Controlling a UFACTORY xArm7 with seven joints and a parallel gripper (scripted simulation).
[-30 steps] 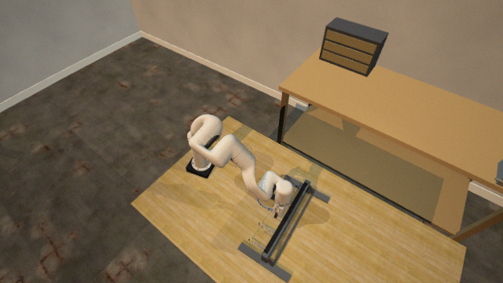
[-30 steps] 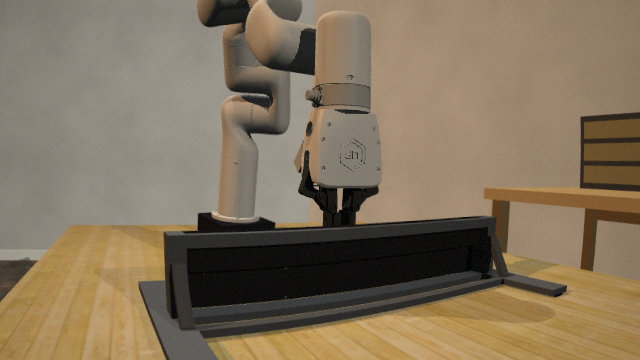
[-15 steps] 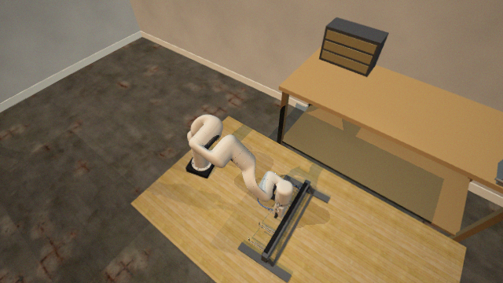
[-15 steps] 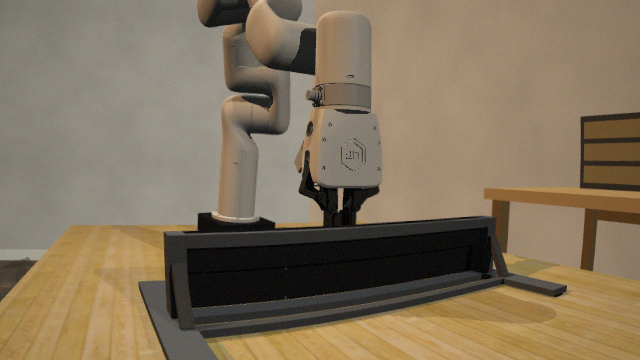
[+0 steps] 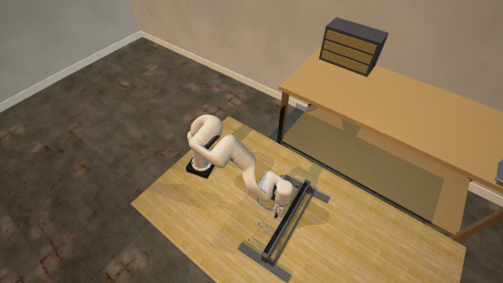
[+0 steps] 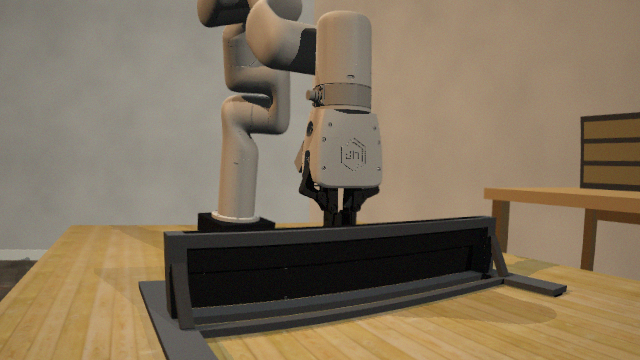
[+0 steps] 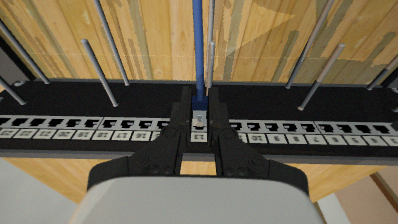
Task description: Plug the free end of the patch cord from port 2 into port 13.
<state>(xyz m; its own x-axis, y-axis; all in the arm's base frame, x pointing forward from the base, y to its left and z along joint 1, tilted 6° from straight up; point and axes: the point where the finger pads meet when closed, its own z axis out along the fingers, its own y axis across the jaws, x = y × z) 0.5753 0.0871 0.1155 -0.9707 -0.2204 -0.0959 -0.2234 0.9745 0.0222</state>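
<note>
Right now the cord plug is 20 mm ahead of my hand and 10 mm below it.
</note>
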